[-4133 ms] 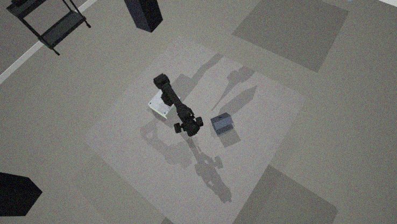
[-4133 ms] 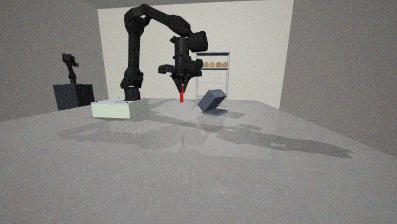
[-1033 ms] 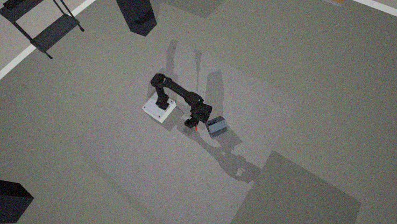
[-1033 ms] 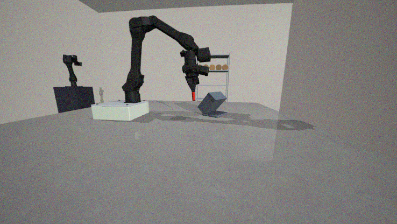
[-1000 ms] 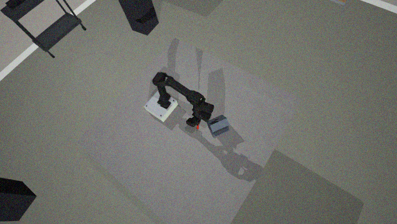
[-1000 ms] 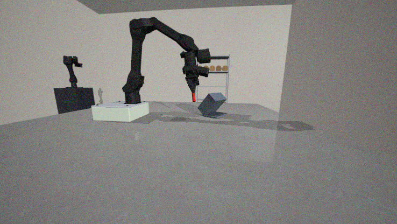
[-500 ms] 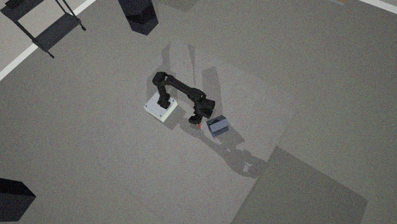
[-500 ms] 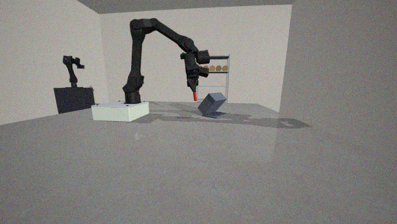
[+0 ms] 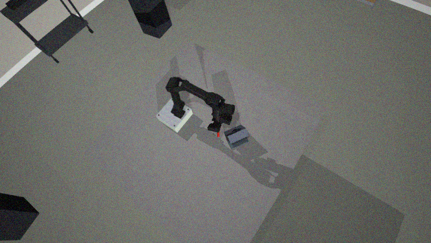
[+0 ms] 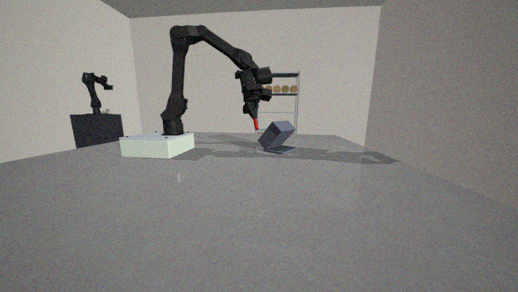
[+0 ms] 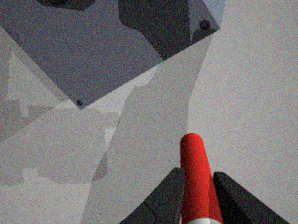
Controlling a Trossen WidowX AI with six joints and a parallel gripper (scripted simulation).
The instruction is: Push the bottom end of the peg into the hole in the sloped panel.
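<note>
My gripper tip is 9 cm short of the grey-blue sloped panel, 6 cm to the right of it and 7 cm above it. From my gripper tip the other things lie so: round red peg 1 cm to the left, 1 cm above.
</note>
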